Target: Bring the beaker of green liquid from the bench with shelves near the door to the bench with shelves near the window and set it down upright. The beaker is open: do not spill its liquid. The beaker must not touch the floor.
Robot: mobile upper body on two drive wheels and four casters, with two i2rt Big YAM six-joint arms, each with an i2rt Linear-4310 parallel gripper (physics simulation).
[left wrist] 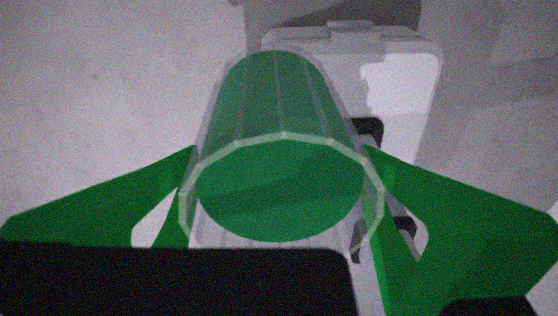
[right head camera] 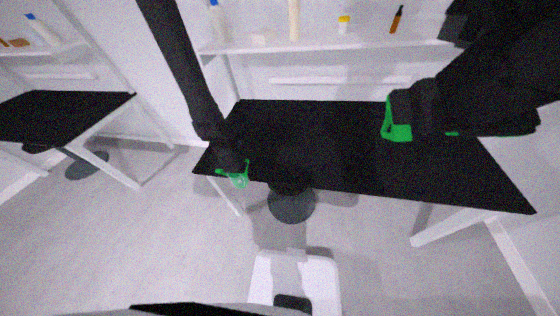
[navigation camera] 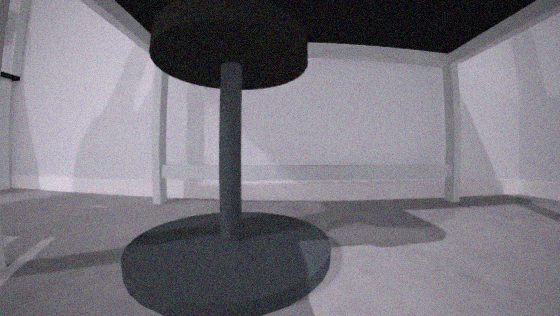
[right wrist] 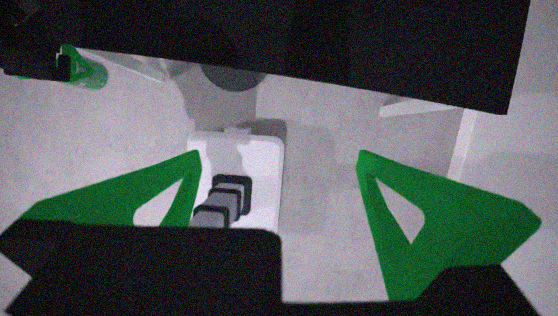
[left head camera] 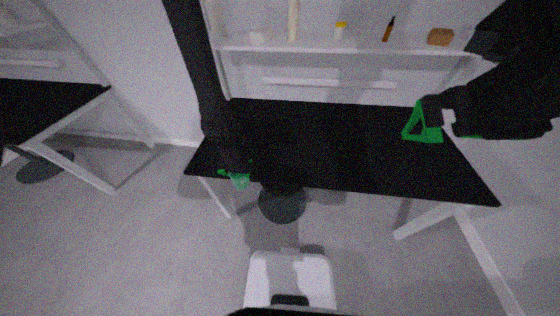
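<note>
The beaker of green liquid (left head camera: pixel 241 181) (right head camera: pixel 240 181) (left wrist: pixel 280 195) (right wrist: pixel 96 78) is held in my left gripper (left head camera: pixel 235 173) (right head camera: pixel 233 171) (left wrist: pixel 278 156). That gripper is shut on it, one green finger on each side. The beaker looks upright, with liquid inside its open rim. In the head views it shows at the front edge of a black-topped bench with shelves (left head camera: pixel 325 145) (right head camera: pixel 340 145), near the left corner. Its height over the edge is hard to tell. My right gripper (left head camera: pixel 446 137) (right head camera: pixel 426 134) (right wrist: pixel 279 158) is open and empty, over the bench's right part in the head views.
A stool (left head camera: pixel 282 204) (right head camera: pixel 291 205) (navigation camera: pixel 230 150) stands at the bench's front, its seat partly under the top. A second black-topped bench (left head camera: pixel 45 107) (right head camera: pixel 60 112) is at the left. The shelf (left head camera: pixel 350 49) holds a yellow-capped bottle (left head camera: pixel 339 31) and a brown block (left head camera: pixel 440 36).
</note>
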